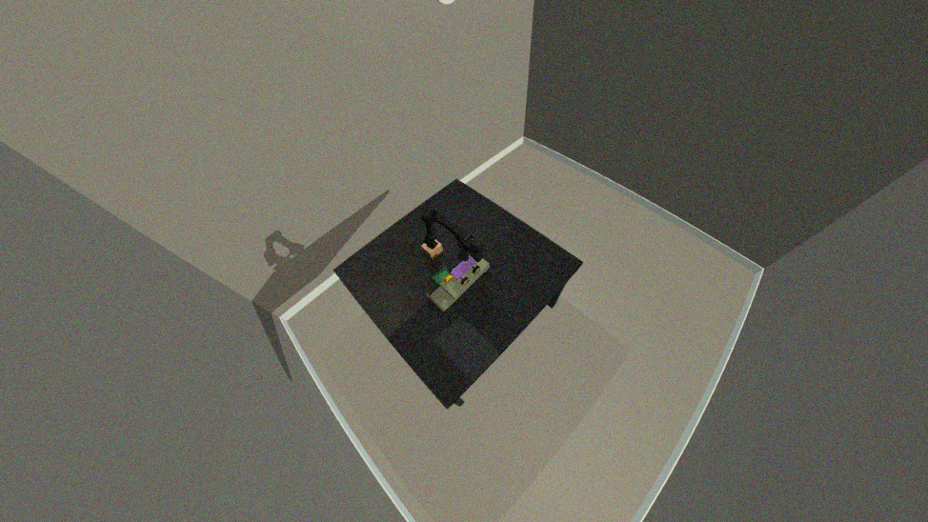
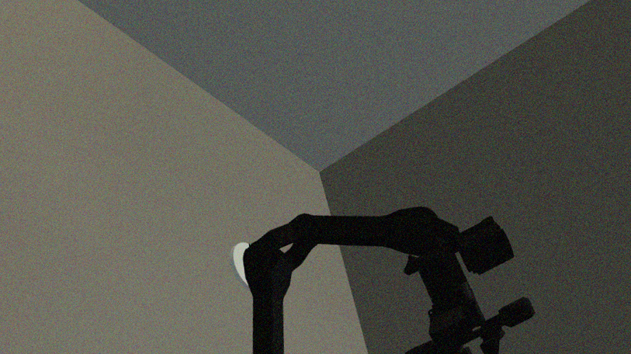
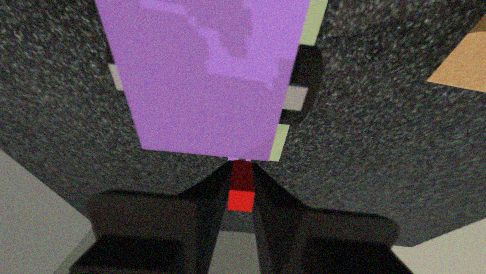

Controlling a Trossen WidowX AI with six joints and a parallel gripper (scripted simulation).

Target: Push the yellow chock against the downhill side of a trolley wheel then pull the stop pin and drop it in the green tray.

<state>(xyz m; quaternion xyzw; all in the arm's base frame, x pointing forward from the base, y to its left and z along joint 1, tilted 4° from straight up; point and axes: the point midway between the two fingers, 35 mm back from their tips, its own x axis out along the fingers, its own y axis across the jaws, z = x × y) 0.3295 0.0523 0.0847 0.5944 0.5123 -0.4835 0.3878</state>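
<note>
Now: gripper tip 20 cm to the left of the green tray, 15 cm above it and 14 cm past it. Round my gripper tip: red-headed stop pin: right at my gripper tip; then purple trolley: 11 cm to the right, 3 cm below; then yellow chock: 22 cm to the right, 6 cm below, 6 cm behind.
</note>
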